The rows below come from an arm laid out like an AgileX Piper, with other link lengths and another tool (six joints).
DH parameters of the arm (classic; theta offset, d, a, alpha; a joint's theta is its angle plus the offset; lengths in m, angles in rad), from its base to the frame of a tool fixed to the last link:
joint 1: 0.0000 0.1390 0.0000 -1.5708
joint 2: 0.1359 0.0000 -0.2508 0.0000
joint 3: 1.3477 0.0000 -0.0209 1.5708
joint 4: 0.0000 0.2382 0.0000 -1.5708
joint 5: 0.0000 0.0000 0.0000 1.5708
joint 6: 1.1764 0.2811 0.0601 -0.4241
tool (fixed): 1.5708 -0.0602 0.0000 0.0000
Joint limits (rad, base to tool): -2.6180..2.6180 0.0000..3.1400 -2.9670..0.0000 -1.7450..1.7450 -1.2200..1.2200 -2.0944..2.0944
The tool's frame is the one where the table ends.
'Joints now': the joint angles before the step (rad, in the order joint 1, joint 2, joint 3, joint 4, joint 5, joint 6). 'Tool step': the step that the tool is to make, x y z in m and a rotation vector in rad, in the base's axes. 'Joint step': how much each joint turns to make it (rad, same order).
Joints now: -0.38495 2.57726 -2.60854 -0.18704 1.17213 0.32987
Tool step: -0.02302 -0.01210 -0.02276 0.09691 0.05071 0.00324
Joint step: -0.07684 -0.00001 0.07611 0.10535 0.00000 -0.08134
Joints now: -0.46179 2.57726 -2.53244 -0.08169 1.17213 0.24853
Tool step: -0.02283 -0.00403 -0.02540 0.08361 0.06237 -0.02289
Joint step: -0.04936 0.00002 0.09276 0.05585 0.00003 -0.02889
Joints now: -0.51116 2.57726 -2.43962 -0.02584 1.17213 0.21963
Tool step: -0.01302 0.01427 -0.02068 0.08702 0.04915 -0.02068
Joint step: -0.01054 0.00001 0.08573 0.04987 -0.00001 0.00577
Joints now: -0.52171 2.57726 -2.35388 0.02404 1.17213 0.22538
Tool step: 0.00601 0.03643 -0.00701 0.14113 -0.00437 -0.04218
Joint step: 0.01653 0.00001 0.06254 0.11748 0.00000 0.04027
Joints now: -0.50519 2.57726 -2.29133 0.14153 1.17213 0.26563
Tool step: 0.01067 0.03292 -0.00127 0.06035 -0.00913 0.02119
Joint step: 0.04586 0.00931 0.00850 0.05632 0.00000 0.01346
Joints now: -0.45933 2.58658 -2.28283 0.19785 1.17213 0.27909
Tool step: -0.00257 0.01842 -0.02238 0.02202 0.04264 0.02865
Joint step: 0.03198 0.04731 0.00004 0.00112 0.00004 0.00316
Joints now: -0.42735 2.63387 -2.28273 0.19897 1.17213 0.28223
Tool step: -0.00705 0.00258 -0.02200 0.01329 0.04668 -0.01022
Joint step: 0.00205 0.04552 -0.00022 -0.00937 -0.00001 0.01526
